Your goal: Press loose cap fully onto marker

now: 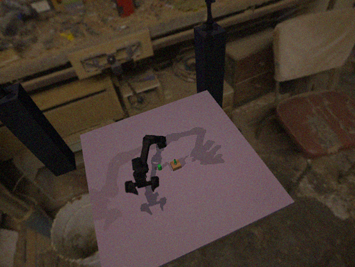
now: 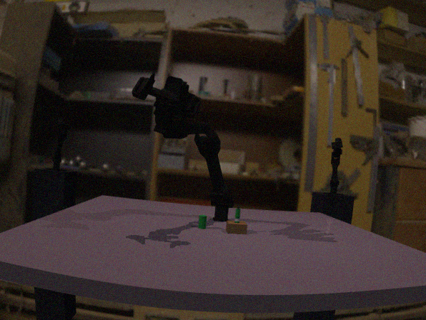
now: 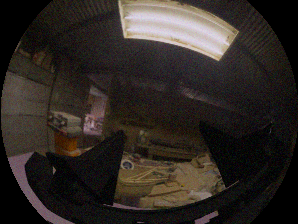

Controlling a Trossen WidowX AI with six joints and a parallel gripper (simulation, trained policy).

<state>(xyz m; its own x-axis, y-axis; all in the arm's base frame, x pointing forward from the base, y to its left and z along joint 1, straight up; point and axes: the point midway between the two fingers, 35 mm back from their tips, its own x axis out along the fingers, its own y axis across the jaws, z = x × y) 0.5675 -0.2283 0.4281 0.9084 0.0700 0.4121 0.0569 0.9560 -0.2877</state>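
My gripper tip is 420 mm above the green cap, 380 mm past it and 140 mm to the right of it. From my gripper tip the other things lie so: tan holder block: 420 mm below, 350 mm behind, 260 mm to the left.
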